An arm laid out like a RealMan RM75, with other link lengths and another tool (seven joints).
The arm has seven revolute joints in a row. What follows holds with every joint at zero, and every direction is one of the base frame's.
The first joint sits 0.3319 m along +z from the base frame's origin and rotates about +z.
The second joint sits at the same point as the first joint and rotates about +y.
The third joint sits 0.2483 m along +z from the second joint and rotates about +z.
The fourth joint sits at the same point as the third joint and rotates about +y.
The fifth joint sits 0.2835 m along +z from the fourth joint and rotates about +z.
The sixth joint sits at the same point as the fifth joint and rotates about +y.
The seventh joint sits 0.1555 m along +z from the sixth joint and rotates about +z.
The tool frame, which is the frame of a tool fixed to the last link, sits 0.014 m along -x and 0.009 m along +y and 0.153 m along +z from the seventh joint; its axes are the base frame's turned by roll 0.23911, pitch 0 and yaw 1.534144 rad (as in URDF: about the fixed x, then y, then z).
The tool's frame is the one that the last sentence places.
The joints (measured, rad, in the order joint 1, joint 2, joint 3, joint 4, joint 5, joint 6, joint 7), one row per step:
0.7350 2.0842 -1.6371 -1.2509 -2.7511 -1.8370 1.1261
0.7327 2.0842 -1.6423 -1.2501 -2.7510 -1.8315 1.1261
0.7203 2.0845 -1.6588 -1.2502 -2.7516 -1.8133 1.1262
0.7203 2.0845 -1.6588 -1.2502 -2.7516 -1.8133 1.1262
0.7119 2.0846 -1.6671 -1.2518 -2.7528 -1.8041 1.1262
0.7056 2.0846 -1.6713 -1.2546 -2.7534 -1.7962 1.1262
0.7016 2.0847 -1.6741 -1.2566 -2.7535 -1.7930 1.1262
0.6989 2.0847 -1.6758 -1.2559 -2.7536 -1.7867 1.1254
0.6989 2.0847 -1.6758 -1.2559 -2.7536 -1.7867 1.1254
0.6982 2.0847 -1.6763 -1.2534 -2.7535 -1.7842 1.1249
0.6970 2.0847 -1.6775 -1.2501 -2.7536 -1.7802 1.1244
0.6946 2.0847 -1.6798 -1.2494 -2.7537 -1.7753 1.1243
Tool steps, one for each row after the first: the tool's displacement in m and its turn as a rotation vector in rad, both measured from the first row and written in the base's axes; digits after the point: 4 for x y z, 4 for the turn. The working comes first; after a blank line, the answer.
Tool pose at each row, in the base's axes (x y z in m, rotation vector in rad; the steps are taken from these numbers as rounded here):
0.2595 0.3513 -0.0541 -2.3915 0.6500 -1.2115
0.2604 0.3514 -0.0553 -2.3914 0.6458 -1.2112
0.2643 0.3510 -0.0590 -2.3905 0.6363 -1.2091
0.2643 0.3510 -0.0590 -2.3905 0.6363 -1.2091
0.2667 0.3506 -0.0606 -2.3892 0.6326 -1.2079
0.2678 0.3511 -0.0618 -2.3883 0.6304 -1.2024
0.2685 0.3508 -0.0624 -2.3883 0.6294 -1.2007
0.2693 0.3515 -0.0634 -2.3882 0.6282 -1.1967
0.2693 0.3515 -0.0634 -2.3882 0.6282 -1.1967
0.2701 0.3514 -0.0638 -2.3882 0.6291 -1.1970
0.2712 0.3515 -0.0645 -2.3878 0.6299 -1.1972
0.2720 0.3517 -0.0653 -2.3874 0.6290 -1.1951

0.0009 0.0001 -0.0012 -0.0003 -0.0007 0.0030
0.0048 -0.0003 -0.0049 0.0002 -0.0018 0.0104
0.0048 -0.0003 -0.0049 0.0002 -0.0018 0.0104
0.0072 -0.0007 -0.0065 0.0013 -0.0024 0.0136
0.0083 -0.0002 -0.0077 0.0044 -0.0004 0.0169
0.0090 -0.0005 -0.0083 0.0051 0.0003 0.0181
0.0098 0.0002 -0.0093 0.0070 0.0021 0.0202
0.0098 0.0002 -0.0093 0.0070 0.0021 0.0202
0.0106 0.0001 -0.0097 0.0069 0.0021 0.0195
0.0117 0.0002 -0.0104 0.0073 0.0019 0.0189
0.0125 0.0004 -0.0112 0.0085 0.0027 0.0203

